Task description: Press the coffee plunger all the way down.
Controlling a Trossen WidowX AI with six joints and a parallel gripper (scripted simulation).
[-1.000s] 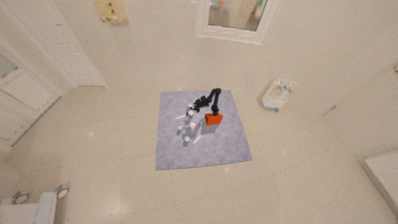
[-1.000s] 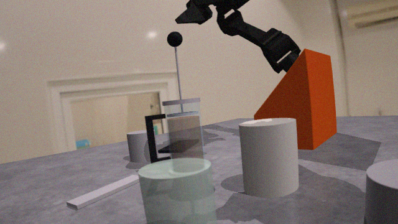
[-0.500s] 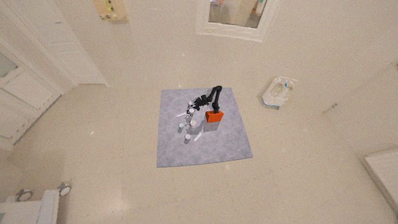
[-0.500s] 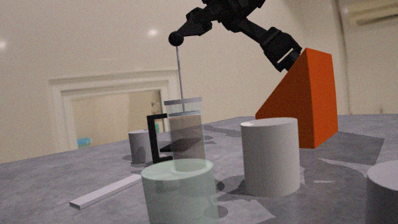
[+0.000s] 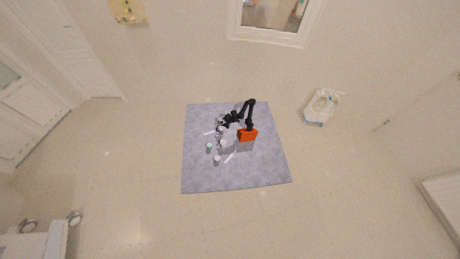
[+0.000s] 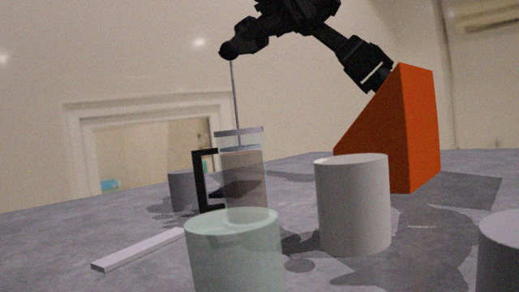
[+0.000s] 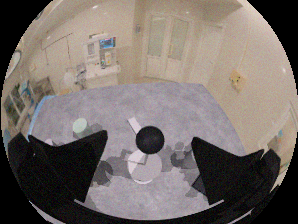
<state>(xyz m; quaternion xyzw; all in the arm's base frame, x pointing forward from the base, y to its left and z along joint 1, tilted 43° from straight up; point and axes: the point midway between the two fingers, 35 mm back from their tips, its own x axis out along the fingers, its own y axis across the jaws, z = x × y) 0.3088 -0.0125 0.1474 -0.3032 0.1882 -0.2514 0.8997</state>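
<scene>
Right now my gripper tip is 20 mm short of the coffee press, 10 mm to the left of it and 130 mm above it. The rest, counted from my gripper tip: dark flat plate 160 mm behind, 210 mm to the right, 260 mm below.
</scene>
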